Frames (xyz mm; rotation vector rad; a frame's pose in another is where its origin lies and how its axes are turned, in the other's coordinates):
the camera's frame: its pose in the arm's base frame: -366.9 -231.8 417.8 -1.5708 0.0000 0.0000
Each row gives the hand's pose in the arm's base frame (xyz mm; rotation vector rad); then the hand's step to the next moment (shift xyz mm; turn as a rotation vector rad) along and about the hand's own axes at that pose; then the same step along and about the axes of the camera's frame.
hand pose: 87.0 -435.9 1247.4 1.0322 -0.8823 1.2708
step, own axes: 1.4 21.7 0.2 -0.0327 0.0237 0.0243
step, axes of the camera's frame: -21.4 -3.9 0.3 -0.0264 0.0204 -0.0333
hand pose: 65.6 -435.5 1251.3 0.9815 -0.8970 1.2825
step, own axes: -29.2 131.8 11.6 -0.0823 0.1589 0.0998
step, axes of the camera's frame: -133.8 12.6 -17.2 -0.1652 0.0301 -0.1175
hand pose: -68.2 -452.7 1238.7 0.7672 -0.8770 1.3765
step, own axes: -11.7 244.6 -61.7 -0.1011 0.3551 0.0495
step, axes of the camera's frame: -239.3 50.7 62.8 -0.3570 0.0794 -0.0710
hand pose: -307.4 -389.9 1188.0 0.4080 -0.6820 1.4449
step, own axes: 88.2 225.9 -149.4 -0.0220 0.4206 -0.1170
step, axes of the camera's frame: -196.6 87.5 186.5 -0.3926 0.1625 0.1025
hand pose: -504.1 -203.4 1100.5 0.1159 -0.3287 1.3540
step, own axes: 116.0 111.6 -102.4 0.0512 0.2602 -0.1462
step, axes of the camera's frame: -70.8 74.5 160.7 -0.2192 0.1512 0.1441
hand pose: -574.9 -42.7 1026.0 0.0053 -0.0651 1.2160
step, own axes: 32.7 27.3 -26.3 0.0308 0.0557 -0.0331
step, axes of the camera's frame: -13.0 25.4 41.2 -0.0400 0.0331 0.0495
